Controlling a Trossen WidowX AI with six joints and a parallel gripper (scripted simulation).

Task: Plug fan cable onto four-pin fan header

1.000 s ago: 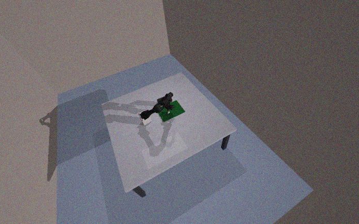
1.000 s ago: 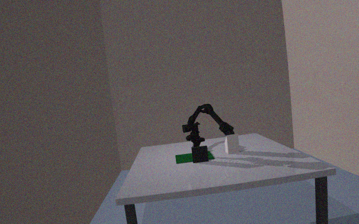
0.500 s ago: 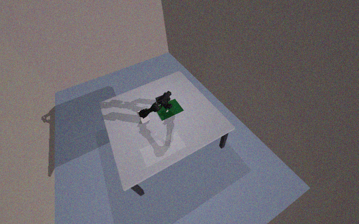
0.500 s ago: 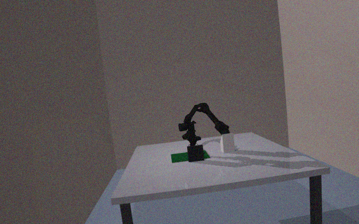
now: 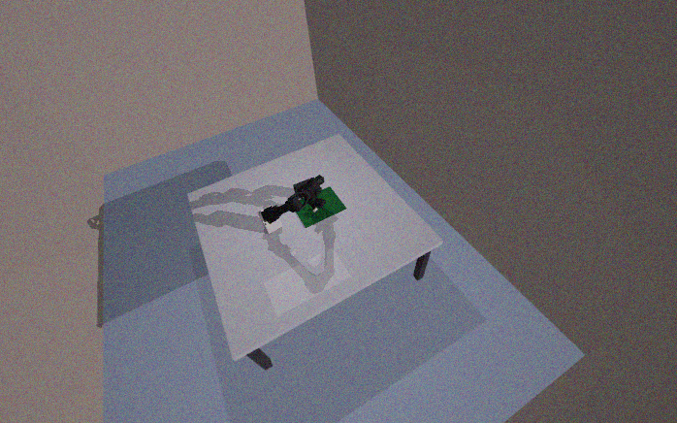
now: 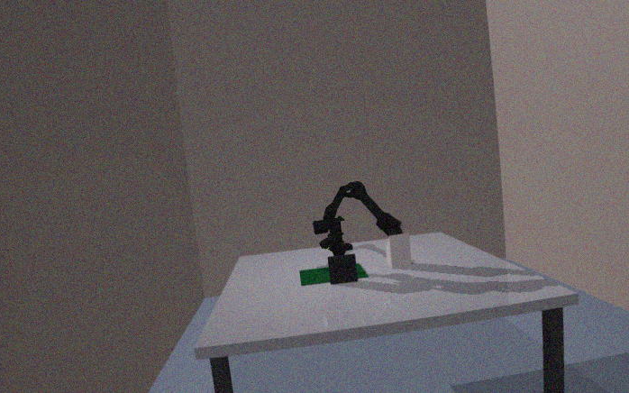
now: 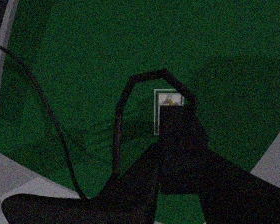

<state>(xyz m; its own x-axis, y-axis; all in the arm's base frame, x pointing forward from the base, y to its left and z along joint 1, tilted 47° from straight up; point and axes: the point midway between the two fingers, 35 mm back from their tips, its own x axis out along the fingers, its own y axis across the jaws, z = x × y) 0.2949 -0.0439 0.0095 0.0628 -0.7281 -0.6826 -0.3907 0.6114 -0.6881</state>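
Now: the green board 40 mm ahead of my gripper tip, 30 mm to the left of it and 60 mm below it. Round my gripper tip: black fan: 10 mm ahead, 170 mm to the left, 20 mm above; dark plug: 10 mm ahead, 10 mm above.
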